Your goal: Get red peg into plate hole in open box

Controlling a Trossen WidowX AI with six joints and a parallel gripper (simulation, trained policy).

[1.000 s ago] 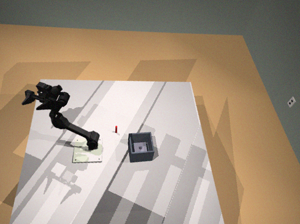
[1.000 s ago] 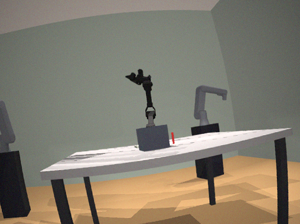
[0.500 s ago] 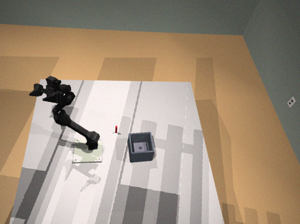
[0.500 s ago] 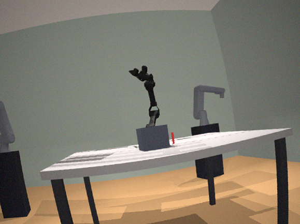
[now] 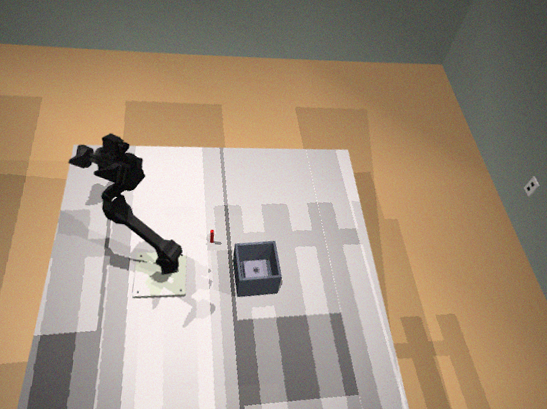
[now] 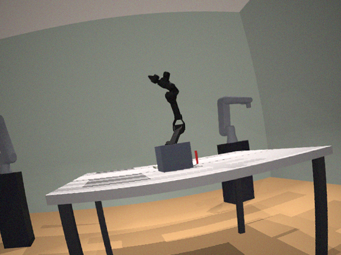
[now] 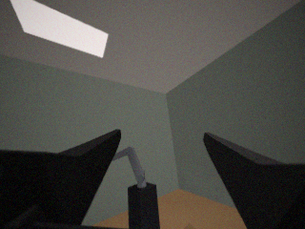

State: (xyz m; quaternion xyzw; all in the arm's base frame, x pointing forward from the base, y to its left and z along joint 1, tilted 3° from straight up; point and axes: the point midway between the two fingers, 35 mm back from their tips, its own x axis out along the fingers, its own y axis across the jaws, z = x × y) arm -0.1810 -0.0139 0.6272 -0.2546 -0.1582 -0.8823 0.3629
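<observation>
The red peg lies 39 cm ahead of my gripper tip, 10 cm to the left of it and 62 cm below it. Also, from my gripper tip: plate 53 cm ahead, 10 cm to the right, 61 cm below.
</observation>
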